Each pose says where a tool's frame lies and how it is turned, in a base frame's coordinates. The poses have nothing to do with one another.
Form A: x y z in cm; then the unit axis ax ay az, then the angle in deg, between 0 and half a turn.
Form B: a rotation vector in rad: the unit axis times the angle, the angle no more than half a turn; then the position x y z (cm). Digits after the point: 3 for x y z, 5 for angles.
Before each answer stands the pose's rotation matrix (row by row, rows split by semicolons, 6 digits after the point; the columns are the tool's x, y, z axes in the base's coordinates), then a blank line. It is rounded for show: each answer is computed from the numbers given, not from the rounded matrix.
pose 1, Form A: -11.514, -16.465, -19.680, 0.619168, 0.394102, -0.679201, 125.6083
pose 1, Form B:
0.024342 0.938293 -0.344984; -0.166110 -0.336493 -0.926920; -0.985807 0.079868 0.147669

1.35739, 0.86398, -1.48900, -11.514, -16.465, -19.680
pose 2, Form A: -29.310, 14.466, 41.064, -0.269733, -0.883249, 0.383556, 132.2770
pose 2, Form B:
-0.551016 0.114717 -0.826572; 0.682304 0.632218 -0.367099; 0.480462 -0.766251 -0.426634

-0.62272, -2.03913, 0.88550, -29.310, 14.466, 41.064
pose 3, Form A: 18.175, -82.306, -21.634, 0.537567, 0.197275, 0.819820, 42.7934
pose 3, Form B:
0.810732 -0.528721 0.251333; 0.585179 0.744168 -0.322149; -0.016707 0.408251 0.912717

0.40150, 0.14734, 0.61231, 18.175, -82.306, -21.634
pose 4, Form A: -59.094, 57.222, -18.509, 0.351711, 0.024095, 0.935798, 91.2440
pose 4, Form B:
0.104676 -0.926919 0.360366; 0.944236 -0.021117 -0.328591; 0.312187 0.374666 0.873021

0.56010, 0.03837, 1.49027, -59.094, 57.222, -18.509
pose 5, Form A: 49.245, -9.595, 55.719, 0.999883, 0.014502, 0.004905, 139.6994
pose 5, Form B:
0.999587 0.022387 0.018025; 0.028732 -0.762291 -0.646597; -0.000735 0.646847 -0.762619

2.43793, 0.03536, 0.01196, 49.245, -9.595, 55.719
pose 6, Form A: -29.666, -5.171, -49.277, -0.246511, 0.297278, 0.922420, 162.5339
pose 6, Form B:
-0.835161 -0.420042 -0.355064; 0.133671 -0.781221 0.609775; -0.533515 0.461799 0.708593

-0.69929, 0.84330, 2.61668, -29.666, -5.171, -49.277
